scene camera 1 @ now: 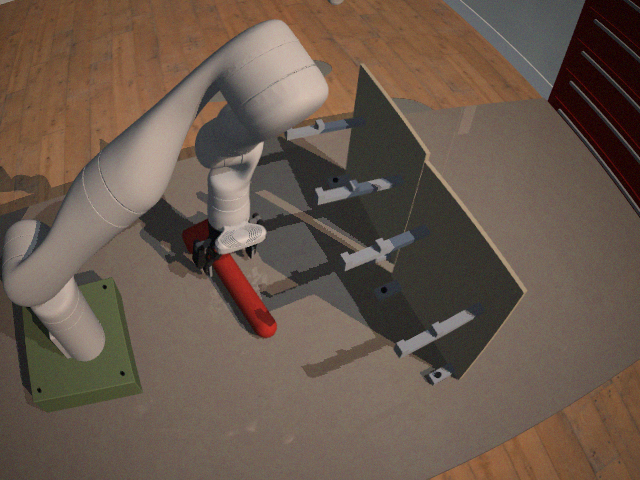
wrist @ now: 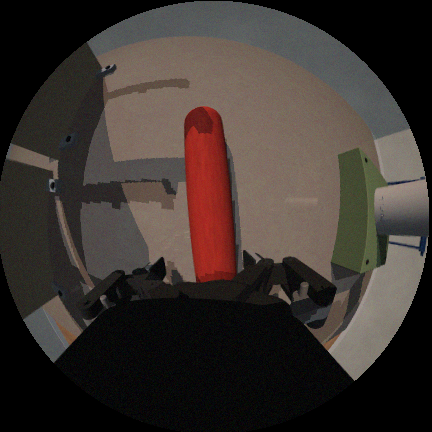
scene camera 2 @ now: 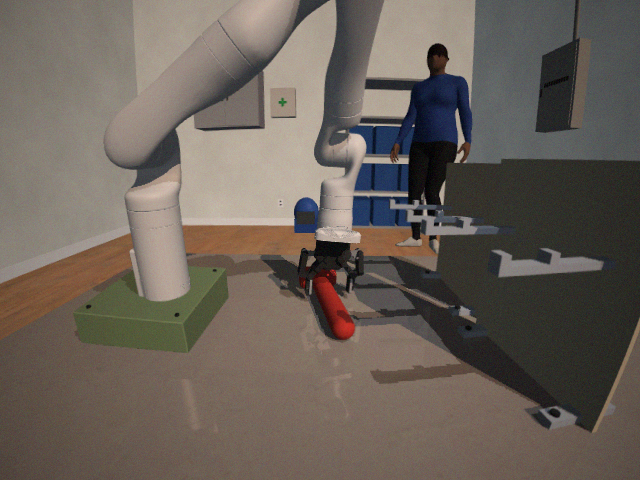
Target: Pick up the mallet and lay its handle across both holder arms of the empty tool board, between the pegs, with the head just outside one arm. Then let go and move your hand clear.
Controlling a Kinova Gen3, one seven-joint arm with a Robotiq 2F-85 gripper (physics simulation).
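Places are measured from the arm's base along level axes (x ahead, y left, z up), in metres.
Where they show: gripper, between the fingertips: (scene camera 1: 229, 264) (wrist: 203, 262); arm's base, origin of its link: (scene camera 1: 83, 338) (wrist: 379, 210) (scene camera 2: 167, 289).
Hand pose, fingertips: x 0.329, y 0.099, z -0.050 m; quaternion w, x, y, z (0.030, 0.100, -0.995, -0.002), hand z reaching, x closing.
Each offset is from my fingertips to the top centre of the thing. "pt": to the spot under its first point.
The red mallet {0.035 m up, 0.005 m back, 0.034 m right} (scene camera 1: 243, 295) (scene camera 2: 335, 312) (wrist: 209, 193) lies flat on the grey mat, its handle pointing toward the front. Its head {0.035 m up, 0.028 m back, 0.080 m left} (scene camera 1: 193, 235) is mostly hidden under my wrist. My gripper (scene camera 1: 227, 257) (scene camera 2: 330, 281) (wrist: 203, 262) is open and low over the mallet, with one finger on each side of the handle close to the head. Two dark tool boards (scene camera 1: 382, 139) (scene camera 1: 454, 258) (scene camera 2: 542, 320) stand upright to the right. Grey holder arms with pegs {pt 0.192 m up, 0.212 m ahead, 0.053 m right} (scene camera 1: 351, 189) (scene camera 1: 382, 247) (scene camera 1: 433, 330) (scene camera 2: 542, 263) stick out of them, and I see no tool on any arm.
The arm's green base (scene camera 1: 77, 371) (scene camera 2: 150, 320) (wrist: 356, 209) sits at the left. A person in blue (scene camera 2: 436, 134) stands behind the boards by a blue shelf. A dark red drawer cabinet (scene camera 1: 605, 92) is at the far right. Small floor brackets {pt 0.002 m down, 0.280 m ahead, 0.359 m right} (scene camera 1: 439, 372) (scene camera 2: 555, 415) hold the boards.
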